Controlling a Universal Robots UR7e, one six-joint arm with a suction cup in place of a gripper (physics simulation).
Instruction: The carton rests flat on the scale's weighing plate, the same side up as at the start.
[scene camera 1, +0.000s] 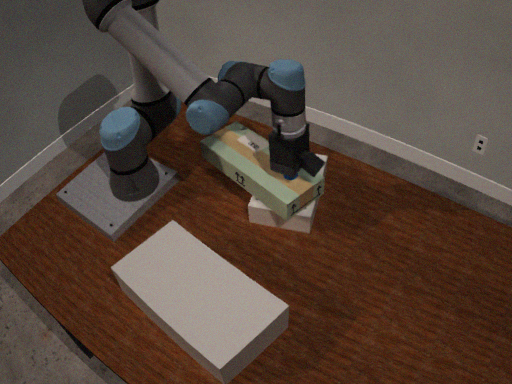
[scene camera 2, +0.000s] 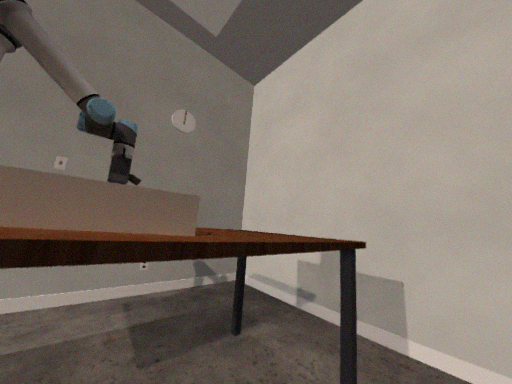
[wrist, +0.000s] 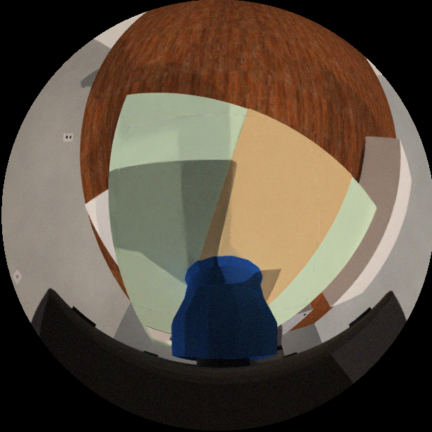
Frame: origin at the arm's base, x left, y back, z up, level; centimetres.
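Seen in the pictures: hand at its tool point: (scene camera 1: 290, 178); arm's base at its link origin: (scene camera 1: 134, 182).
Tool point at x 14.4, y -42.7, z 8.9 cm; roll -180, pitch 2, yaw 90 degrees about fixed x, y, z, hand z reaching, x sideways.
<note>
Offsets run from my tool point to a thing's top centre. Level surfaces: height alone.
The carton @(dx +1.9, dy +10.2, dz +1.3 cm) (scene camera 1: 240, 172) (wrist: 280, 205) is long and green with an orange-tan band and a white label on its top face; black arrows on its sides point up. It looks about level and lies over the white scale @(dx +5.8, dy +3.1, dz -4.4 cm) (scene camera 1: 275, 218) (wrist: 100, 215), turned relative to it and overhanging it toward the arm's base. The weighing plate is hidden under the carton; whether the two touch cannot be told. My blue suction cup (scene camera 1: 290, 176) (wrist: 223, 275) is on the carton's top face, toward its end away from the base. In scene camera 2 the carton and scale do not show.
A large pale box @(dx -36.9, dy +2.8, dz -2.4 cm) (scene camera 1: 200, 295) (scene camera 2: 100, 207) (wrist: 377, 200) lies on the wooden table @(dz -12.2 cm) (scene camera 1: 400, 300) (scene camera 2: 280, 242) (wrist: 240, 50), in front of the scale and the arm. The arm's grey base plate (scene camera 1: 90, 200) is at the left. Walls stand behind the table.
</note>
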